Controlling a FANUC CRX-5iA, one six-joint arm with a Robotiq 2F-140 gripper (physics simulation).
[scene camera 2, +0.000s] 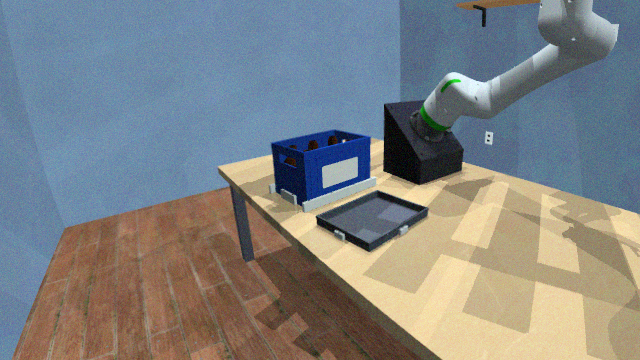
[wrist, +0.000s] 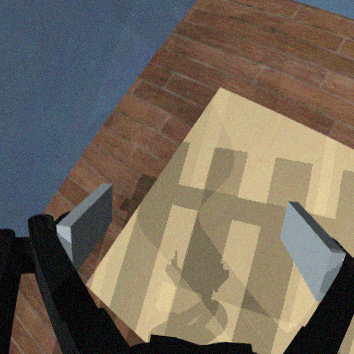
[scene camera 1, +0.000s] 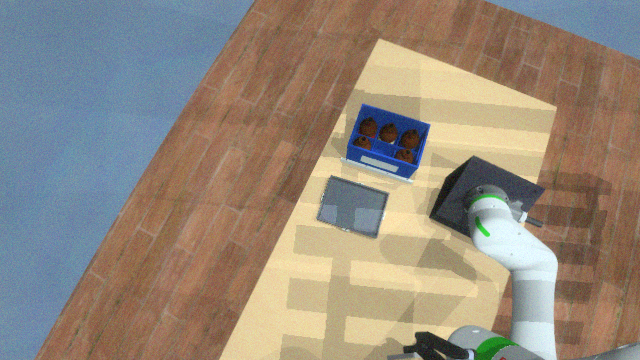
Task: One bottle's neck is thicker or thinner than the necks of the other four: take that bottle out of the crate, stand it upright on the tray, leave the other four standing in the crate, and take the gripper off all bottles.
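Places are measured from the arm's base along level axes (x left, y up, z ahead), in centimetres.
Where they show: gripper, fingertip midpoint: [wrist: 197,211]; arm's base at its link origin: [scene camera 2: 425,127] [scene camera 1: 485,202].
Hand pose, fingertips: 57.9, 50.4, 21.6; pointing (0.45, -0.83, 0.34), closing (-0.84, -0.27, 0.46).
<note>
Things, the pixels of their top centre, and the offset from my fingertips, as dx, dy, dz. "spot": a spot on its surface instead. Level surfaces: height alone.
- blue crate at its top centre: [scene camera 2: 321,139] [scene camera 1: 389,134] -68.5, -50.4, +19.3
- dark tray at a spot on its surface: [scene camera 2: 357,215] spot: -45.1, -67.4, +23.7
- table at its surface level: dy -68.0
The blue crate [scene camera 1: 404,168] [scene camera 2: 312,172] stands upright on the table. Several brown bottles stand in it: three in the far row, a left one [scene camera 1: 368,128], a middle one [scene camera 1: 388,133] and a right one [scene camera 1: 410,139], and two in the near row, a left one [scene camera 1: 362,143] and a right one [scene camera 1: 405,156]. The near middle compartment is empty. The necks are too small and blurred to compare. The dark tray [scene camera 1: 346,200] [scene camera 2: 357,215] lies flat and empty beside the crate. My gripper [wrist: 197,211] is open and empty, high over the table and far from the crate; it is partly cut off in scene camera 1.
Light rails [scene camera 1: 376,170] [scene camera 2: 340,194] edge the crate's base. Small light clips hold the tray's sides. The black pedestal [scene camera 1: 500,172] [scene camera 2: 425,160] carries the arm to the right of the crate. A wooden shelf [scene camera 2: 505,4] is on the wall. The table [scene camera 1: 400,75] [wrist: 220,115] bears striped shadows.
</note>
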